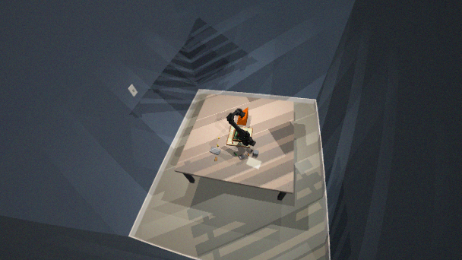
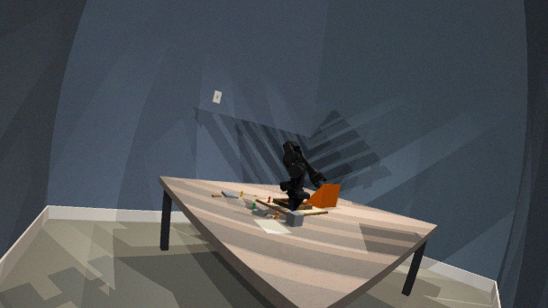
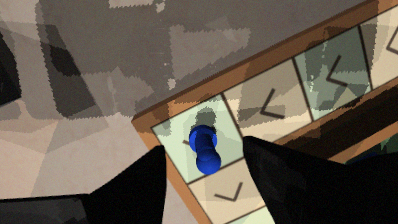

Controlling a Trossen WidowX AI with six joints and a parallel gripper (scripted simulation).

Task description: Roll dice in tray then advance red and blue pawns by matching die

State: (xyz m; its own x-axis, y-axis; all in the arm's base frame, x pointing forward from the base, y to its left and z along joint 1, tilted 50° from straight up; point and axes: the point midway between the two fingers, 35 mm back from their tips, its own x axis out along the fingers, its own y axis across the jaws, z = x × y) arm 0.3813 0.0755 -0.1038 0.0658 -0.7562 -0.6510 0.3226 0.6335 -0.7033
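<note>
My gripper tip is now right at the blue pawn. From my gripper tip the other things lie so: grey block: 9 cm ahead, 12 cm to the left; then green tray: 11 cm behind, 12 cm to the right, 2 cm below; then orange pawn: 12 cm ahead, 3 cm to the left, 1 cm below.
</note>
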